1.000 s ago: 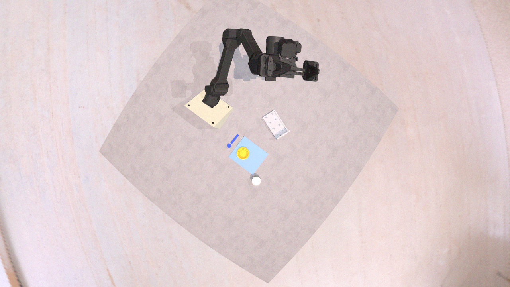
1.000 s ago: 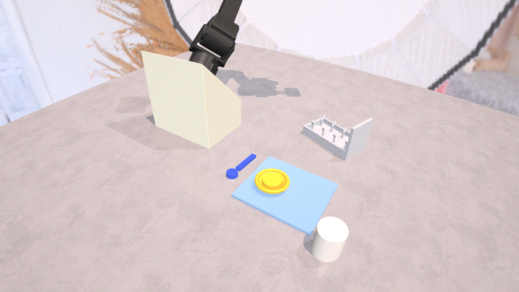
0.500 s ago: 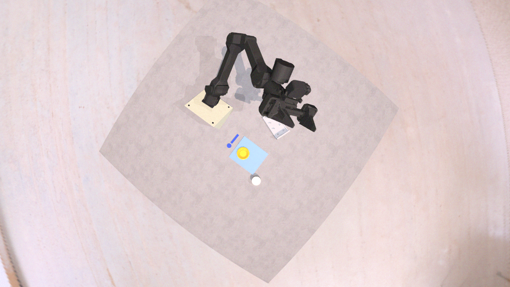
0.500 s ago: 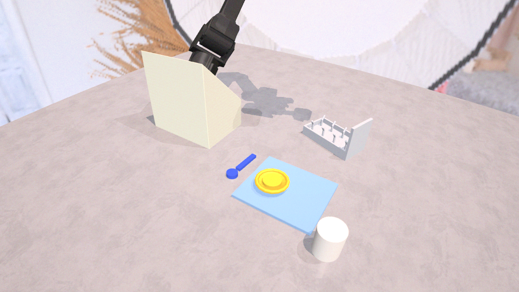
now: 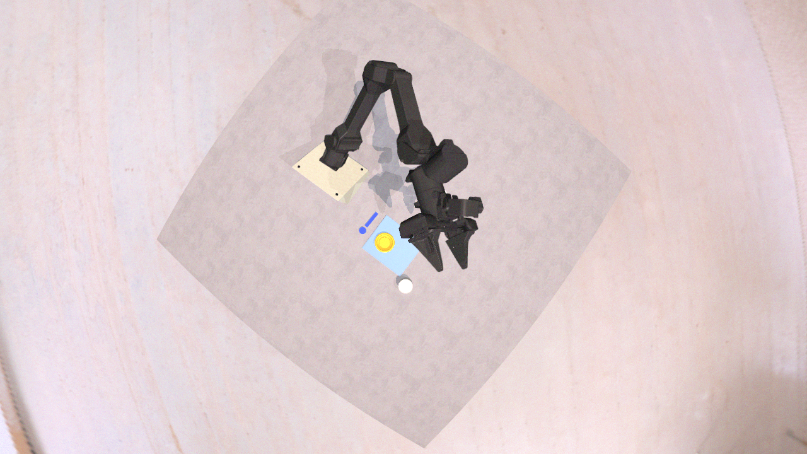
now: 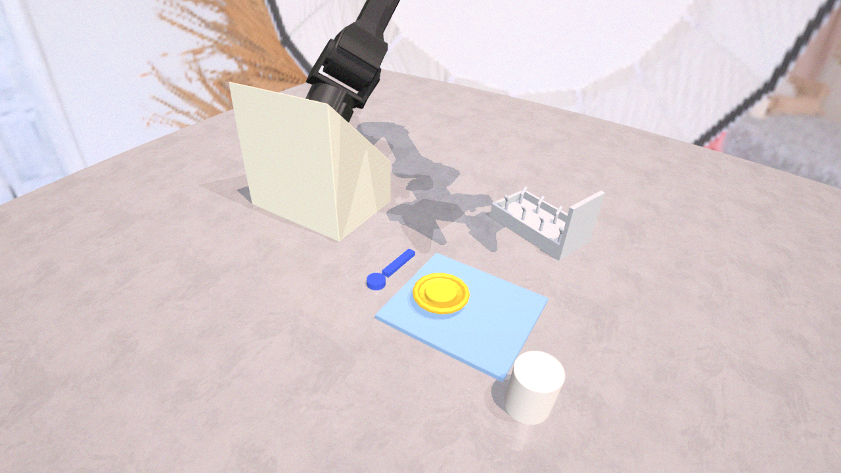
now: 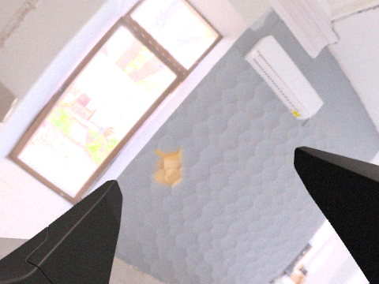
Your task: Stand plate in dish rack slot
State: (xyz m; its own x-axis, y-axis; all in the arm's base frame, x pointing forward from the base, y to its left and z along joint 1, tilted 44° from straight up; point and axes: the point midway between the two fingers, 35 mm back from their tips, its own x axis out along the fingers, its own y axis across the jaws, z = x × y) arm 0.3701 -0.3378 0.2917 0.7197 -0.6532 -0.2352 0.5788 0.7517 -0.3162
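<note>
Now: the yellow plate 15 cm behind my gripper tip, 6 cm to the right of it and 53 cm below it. Also, from my gripper tip: light blue mat 12 cm behind, 6 cm to the right, 54 cm below; then white cup 2 cm behind, 14 cm to the right, 52 cm below; then dish rack 9 cm behind, 14 cm to the left, 52 cm below.
</note>
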